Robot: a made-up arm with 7 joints. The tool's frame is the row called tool.
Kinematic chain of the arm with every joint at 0, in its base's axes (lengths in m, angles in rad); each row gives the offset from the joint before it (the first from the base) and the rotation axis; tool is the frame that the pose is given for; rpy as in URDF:
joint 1: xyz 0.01 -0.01 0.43 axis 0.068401 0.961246 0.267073
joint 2: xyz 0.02 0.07 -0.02 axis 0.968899 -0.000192 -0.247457
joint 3: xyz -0.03 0 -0.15 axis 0.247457 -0.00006 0.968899
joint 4: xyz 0.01 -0.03 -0.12 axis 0.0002 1 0.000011
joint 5: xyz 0.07 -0.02 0 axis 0.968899 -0.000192 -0.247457
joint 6: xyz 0.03 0.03 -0.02 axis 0.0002 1 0.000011
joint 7: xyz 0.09 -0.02 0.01 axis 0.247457 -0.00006 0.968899
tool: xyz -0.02 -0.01 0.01 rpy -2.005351 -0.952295 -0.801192
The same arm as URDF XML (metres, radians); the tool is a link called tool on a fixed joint. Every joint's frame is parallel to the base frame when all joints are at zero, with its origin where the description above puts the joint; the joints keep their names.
<robot name="arm">
  <joint name="tool_fixed" type="fixed">
    <parent link="link7"/>
    <child link="tool"/>
    <origin xyz="-0.0200 -0.0100 0.0100" rpy="-2.0054 -0.9523 -0.8012"/>
  </joint>
  <joint name="joint 7" type="continuous">
    <parent link="link6"/>
    <child link="link7"/>
    <origin xyz="0.0900 -0.0200 0.0100"/>
    <axis xyz="0.247497 -0.0001 0.968889"/>
  </joint>
  <joint name="joint 6" type="continuous">
    <parent link="link5"/>
    <child link="link6"/>
    <origin xyz="0.0300 0.0300 -0.0200"/>
    <axis xyz="0.0002 1 0"/>
  </joint>
  <joint name="joint 5" type="continuous">
    <parent link="link4"/>
    <child link="link5"/>
    <origin xyz="0.0700 -0.0200 0.0000"/>
    <axis xyz="0.968889 -0.0002 -0.247497"/>
  </joint>
  <joint name="joint 4" type="continuous">
    <parent link="link3"/>
    <child link="link4"/>
    <origin xyz="0.0100 -0.0300 -0.1200"/>
    <axis xyz="0.0002 1 0"/>
  </joint>
  <joint name="joint 3" type="continuous">
    <parent link="link2"/>
    <child link="link3"/>
    <origin xyz="-0.0300 0.0000 -0.1500"/>
    <axis xyz="0.247497 -0.0001 0.968889"/>
  </joint>
  <joint name="joint 2" type="continuous">
    <parent link="link1"/>
    <child link="link2"/>
    <origin xyz="0.0200 0.0700 -0.0200"/>
    <axis xyz="0.968889 -0.0002 -0.247497"/>
  </joint>
  <joint name="joint 1" type="continuous">
    <parent link="base_link"/>
    <child link="link1"/>
    <origin xyz="0.0100 -0.0100 0.4300"/>
    <axis xyz="0.068403 0.961235 0.26711"/>
  </joint>
  <link name="base_link"/>
  <link name="link1"/>
  <link name="link2"/>
  <link name="link3"/>
  <link name="link4"/>
  <link name="link5"/>
  <link name="link6"/>
  <link name="link7"/>
  <link name="tool"/>
</robot>

